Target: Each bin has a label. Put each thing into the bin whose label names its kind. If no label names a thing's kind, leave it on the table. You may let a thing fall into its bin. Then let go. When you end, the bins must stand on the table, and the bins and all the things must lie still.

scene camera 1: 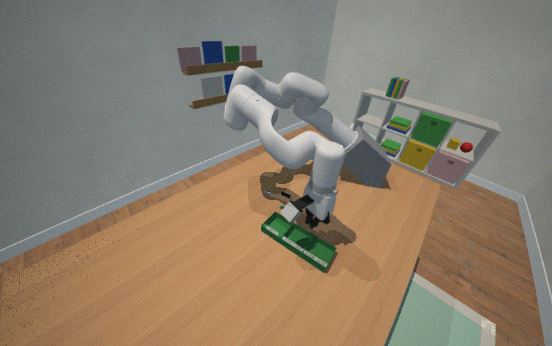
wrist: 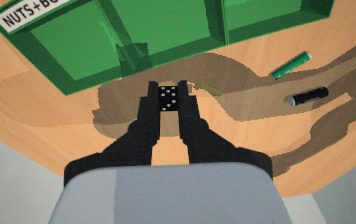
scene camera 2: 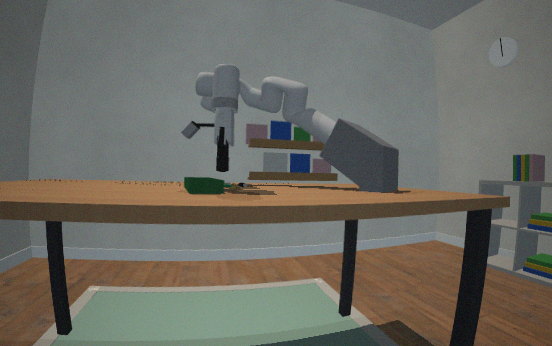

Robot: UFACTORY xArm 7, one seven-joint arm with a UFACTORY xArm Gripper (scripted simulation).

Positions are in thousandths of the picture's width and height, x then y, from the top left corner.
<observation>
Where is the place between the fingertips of my gripper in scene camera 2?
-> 403, 496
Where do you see a green bin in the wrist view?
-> At 209, 234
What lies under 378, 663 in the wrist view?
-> My gripper.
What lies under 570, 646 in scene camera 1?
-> My gripper.
</observation>
